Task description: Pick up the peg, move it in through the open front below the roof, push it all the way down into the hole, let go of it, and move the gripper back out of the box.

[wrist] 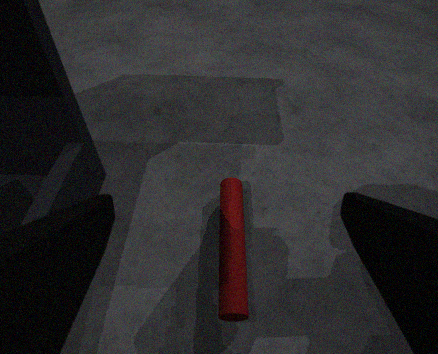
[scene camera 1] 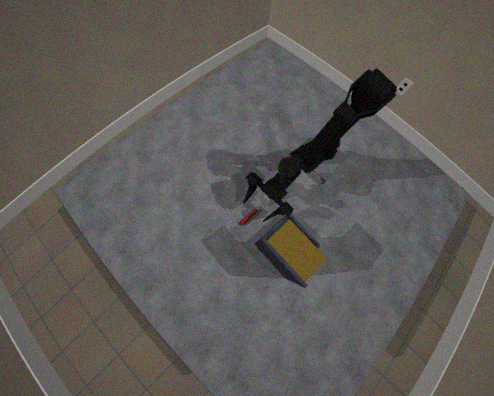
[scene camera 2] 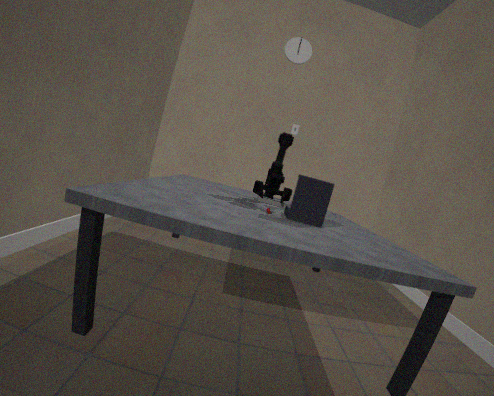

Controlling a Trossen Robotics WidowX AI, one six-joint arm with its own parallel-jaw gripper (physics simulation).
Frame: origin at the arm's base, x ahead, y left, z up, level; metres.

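Seen in the pictures: gripper, fingertip midpoint: (wrist: 229,204) (scene camera 1: 253,212) (scene camera 2: 272,200); arm's base at its link origin: (scene camera 2: 268,197).
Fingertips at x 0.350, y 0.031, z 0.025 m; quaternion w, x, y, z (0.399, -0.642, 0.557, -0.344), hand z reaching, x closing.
Pixels of each thing's top centre, then the offset from my fingertips to it. Level surfaces: height alone.
- red peg at its top centre: (wrist: 232,234) (scene camera 1: 248,216) (scene camera 2: 268,209) dx +0.013, dy -0.003, dz -0.044 m
- yellow roof at its top centre: (scene camera 1: 306,240) (scene camera 2: 313,178) dx -0.035, dy +0.161, dz +0.144 m
- grey table at its surface level: dz -0.058 m
The red peg (scene camera 1: 248,217) (scene camera 2: 269,210) (wrist: 233,250) lies on its side on the table, apart from the box. In the wrist view its long axis runs away from the camera. My gripper (scene camera 1: 255,211) (scene camera 2: 272,199) (wrist: 229,204) is wide open and empty. Its fingers are spread to either side of the peg's line, above the table. The box has dark walls (scene camera 1: 280,259) (scene camera 2: 311,201) (wrist: 30,75) and a yellow roof (scene camera 1: 296,250). It stands close beside one finger, at the left in the wrist view. The hole is hidden below the roof.
The grey table (scene camera 1: 150,175) (scene camera 2: 165,210) carries the box and peg. The arm (scene camera 1: 325,142) (scene camera 2: 277,167) reaches in from the upper right in scene camera 1. Dark shadows lie around the peg and box. A clock (scene camera 2: 298,50) hangs on the wall.
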